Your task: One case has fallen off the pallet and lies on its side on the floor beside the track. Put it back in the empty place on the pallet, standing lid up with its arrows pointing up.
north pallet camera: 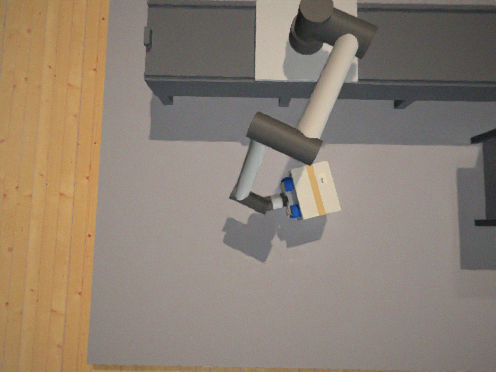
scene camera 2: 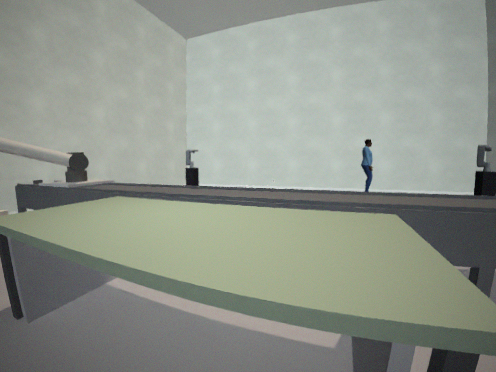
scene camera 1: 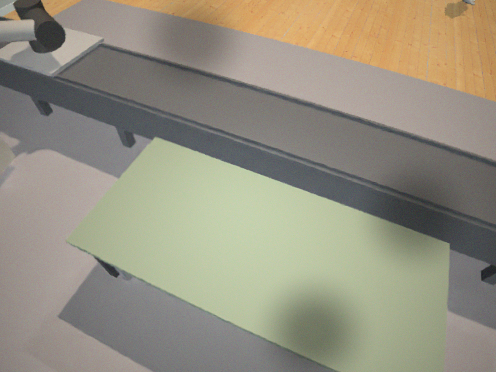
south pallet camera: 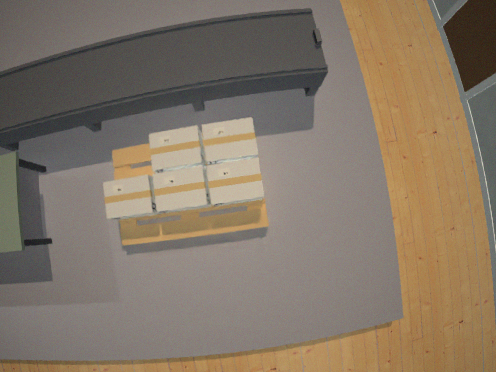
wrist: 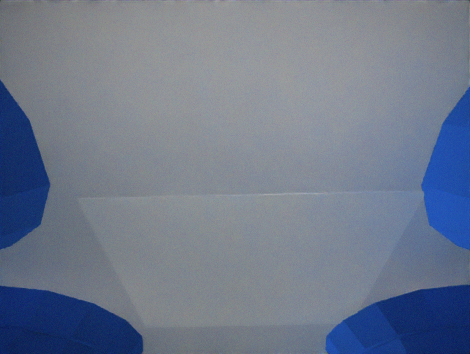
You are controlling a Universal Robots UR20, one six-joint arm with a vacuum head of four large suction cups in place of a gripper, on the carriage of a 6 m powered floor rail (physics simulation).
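Seen in the pictures: hand at its tool point: (wrist: 235, 231); arm's base at its link origin: (north pallet camera: 306, 38) (scene camera 2: 76, 181).
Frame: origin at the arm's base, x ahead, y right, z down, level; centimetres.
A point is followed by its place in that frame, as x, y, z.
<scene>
The case (north pallet camera: 316, 190) @[103.5, -10.5, 19.0] (wrist: 235, 100) @[107.6, 3.3, 40.7] hangs on my vacuum head in the north pallet camera. Its white lid with the tan tape strip faces up, and it is turned slightly relative to the track. My gripper (north pallet camera: 291, 198) @[107.0, 1.1, 33.9] is beside it on the left, its blue cups pressed against an upright side; it is shut on the case. In the wrist view a pale face of the case fills the space between the blue cups. The pallet (south pallet camera: 131, 156) @[63.4, -415.3, 42.5] carries several cases (south pallet camera: 180, 187) @[99.1, -459.2, 13.6], lids up, in the south pallet camera. Its upper left place shows bare wood. The arrows on the held case are hidden.
The rail track (scene camera 1: 280, 115) (north pallet camera: 200, 42) (south pallet camera: 165, 57) runs behind, with the white carriage (north pallet camera: 272, 55) @[13.0, 23.3, -0.1] (scene camera 1: 75, 50) @[-3.7, -27.8, 0.0] at the north part. A green table (scene camera 1: 240, 220) @[82.7, -217.2, 4.0] (scene camera 2: 250, 245) @[105.6, -271.3, 4.0] (south pallet camera: 7, 200) @[88.8, -312.1, 4.0] stands between case and pallet. A person (scene camera 2: 367, 159) is beyond the track.
</scene>
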